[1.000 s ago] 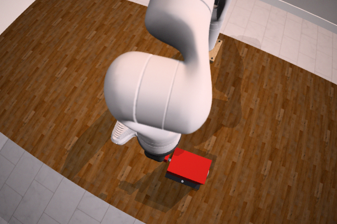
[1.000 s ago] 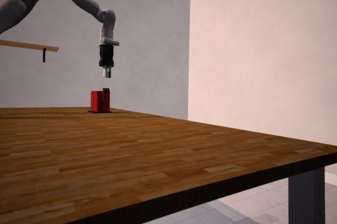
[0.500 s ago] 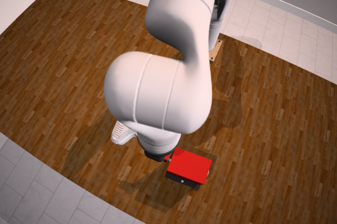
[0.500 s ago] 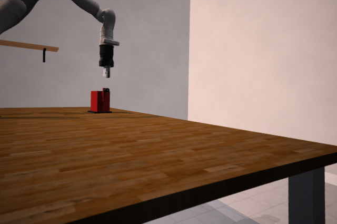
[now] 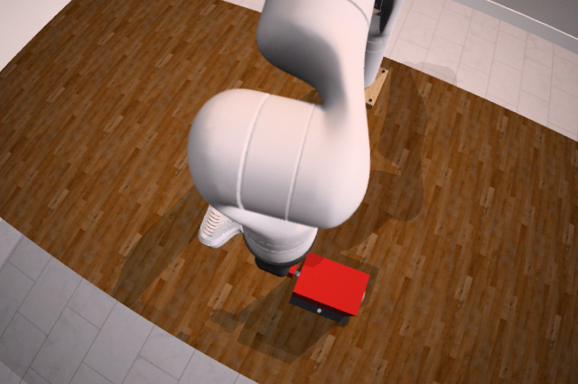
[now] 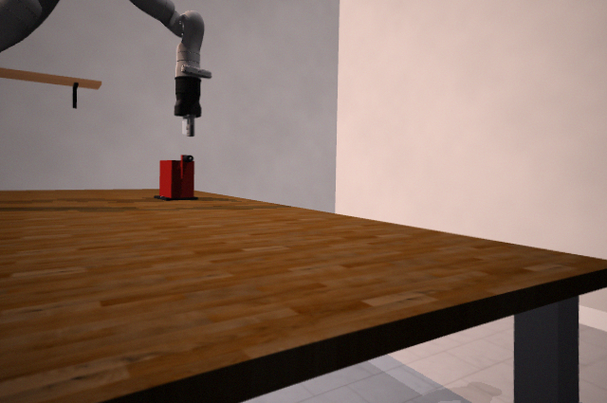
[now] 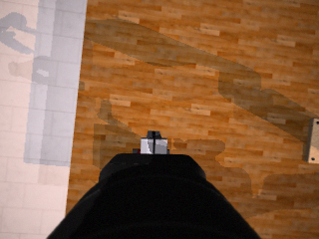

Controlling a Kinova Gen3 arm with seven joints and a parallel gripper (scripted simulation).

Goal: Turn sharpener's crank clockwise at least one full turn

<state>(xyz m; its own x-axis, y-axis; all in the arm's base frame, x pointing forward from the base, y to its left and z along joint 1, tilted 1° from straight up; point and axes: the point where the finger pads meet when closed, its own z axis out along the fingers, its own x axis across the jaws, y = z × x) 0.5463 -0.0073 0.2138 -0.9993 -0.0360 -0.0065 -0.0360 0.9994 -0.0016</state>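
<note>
The crank lies 3 cm to the left of my hand and 9 cm below it.
</note>
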